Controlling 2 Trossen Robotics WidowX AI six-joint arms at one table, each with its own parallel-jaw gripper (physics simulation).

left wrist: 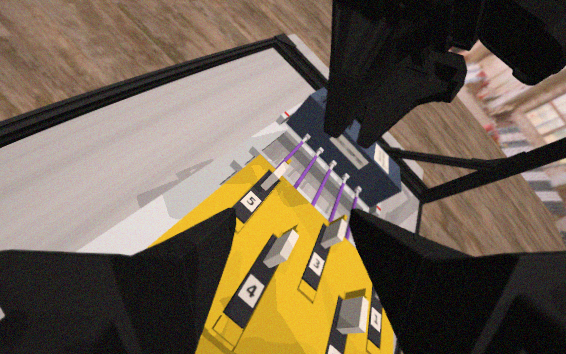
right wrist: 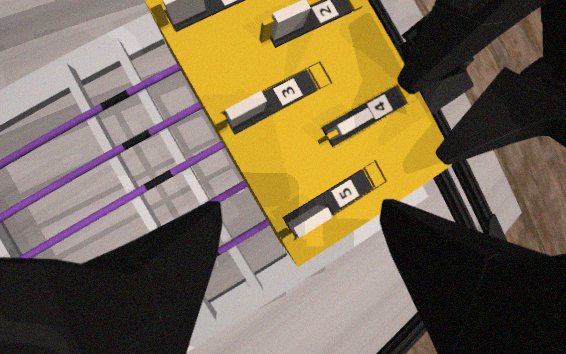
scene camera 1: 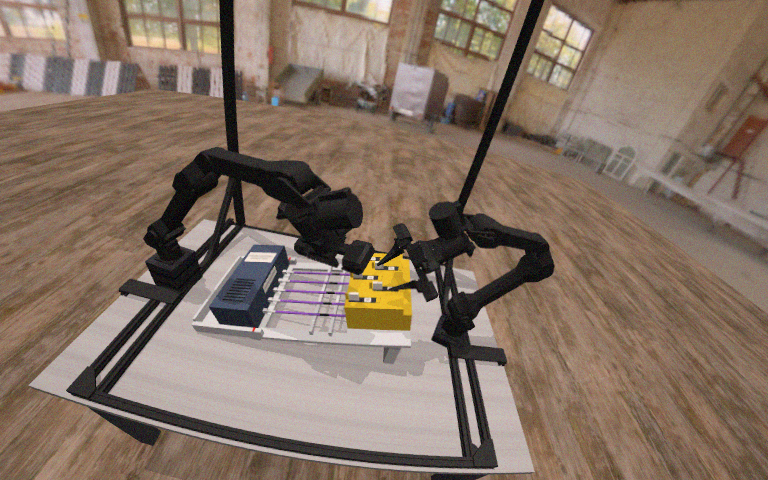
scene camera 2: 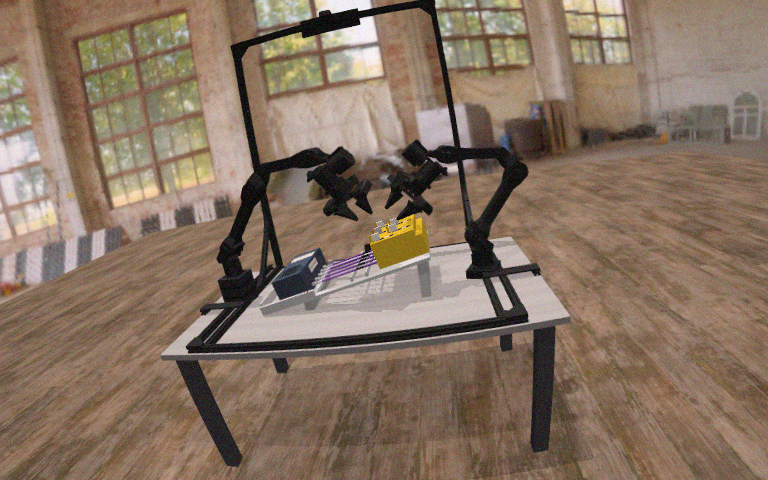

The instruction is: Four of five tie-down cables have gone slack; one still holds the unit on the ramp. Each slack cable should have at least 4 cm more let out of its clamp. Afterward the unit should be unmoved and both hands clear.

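A dark blue unit (scene camera 1: 240, 302) (scene camera 2: 297, 275) (left wrist: 311, 117) sits on the low end of the white ramp (scene camera 1: 305, 339). Straight purple cables (scene camera 1: 305, 313) (left wrist: 306, 169) (right wrist: 50, 136) run from it to a yellow clamp block (scene camera 1: 376, 316) (scene camera 2: 399, 249) (right wrist: 240, 65). In the right wrist view, lever 3 (right wrist: 245, 110), lever 4 (right wrist: 356, 121) and lever 5 (right wrist: 312, 223) show beside their number labels. My left gripper (scene camera 1: 385, 277) (scene camera 2: 394, 212) (left wrist: 293, 216) is open and empty above the block. My right gripper (scene camera 1: 344, 264) (scene camera 2: 364, 215) (right wrist: 301, 211) is open and empty above the block's cable side. Slack is hard to tell.
Lever 2 (left wrist: 352, 315) stands on the block near label 1 (left wrist: 376, 319). White crossbars (right wrist: 172, 142) lie under the cables. The two grippers hang close together. A black frame (scene camera 1: 271, 428) edges the table, and tall black posts (scene camera 1: 229, 84) (scene camera 2: 447, 73) rise behind.
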